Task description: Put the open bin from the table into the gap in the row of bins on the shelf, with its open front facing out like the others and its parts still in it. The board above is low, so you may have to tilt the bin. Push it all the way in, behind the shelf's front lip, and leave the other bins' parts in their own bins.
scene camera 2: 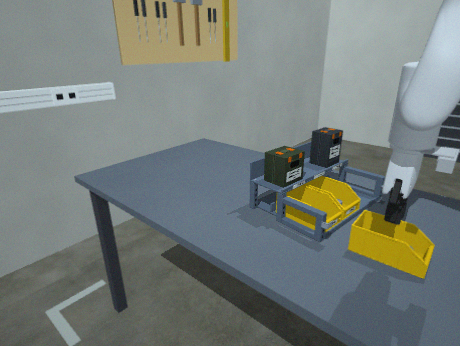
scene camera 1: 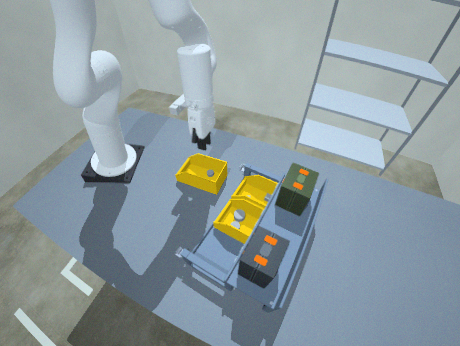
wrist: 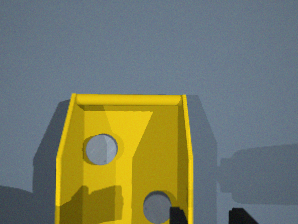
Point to a green box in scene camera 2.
283, 166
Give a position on a yellow open bin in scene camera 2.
At 398, 254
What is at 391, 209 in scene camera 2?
My gripper.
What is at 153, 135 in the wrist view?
A yellow open bin.
